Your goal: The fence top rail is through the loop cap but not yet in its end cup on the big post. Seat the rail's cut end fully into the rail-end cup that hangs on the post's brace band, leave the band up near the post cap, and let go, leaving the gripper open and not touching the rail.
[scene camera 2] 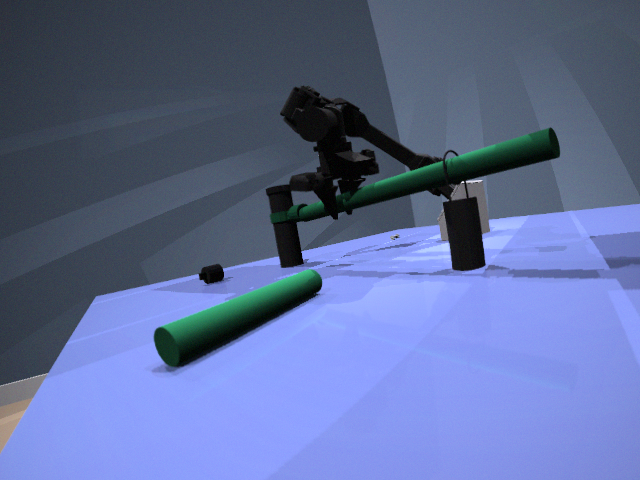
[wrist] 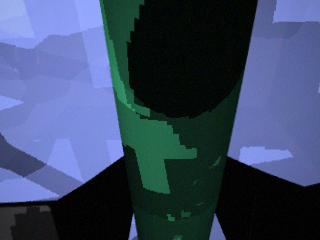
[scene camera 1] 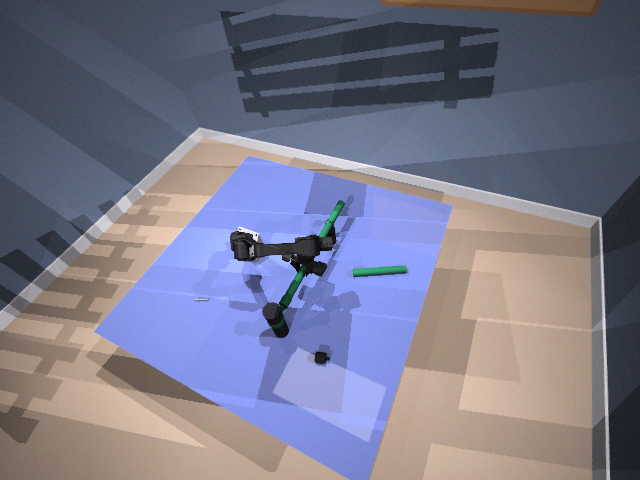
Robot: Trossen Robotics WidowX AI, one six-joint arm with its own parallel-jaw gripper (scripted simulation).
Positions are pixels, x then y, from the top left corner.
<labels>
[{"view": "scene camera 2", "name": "gripper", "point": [342,217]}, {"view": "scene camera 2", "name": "green top rail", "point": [543,145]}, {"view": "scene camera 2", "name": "short green rail piece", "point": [181,340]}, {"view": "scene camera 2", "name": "big dark post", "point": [286,233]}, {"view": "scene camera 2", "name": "short dark post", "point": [462,217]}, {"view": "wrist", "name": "gripper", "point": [168,157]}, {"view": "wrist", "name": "green top rail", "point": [176,79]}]
</labels>
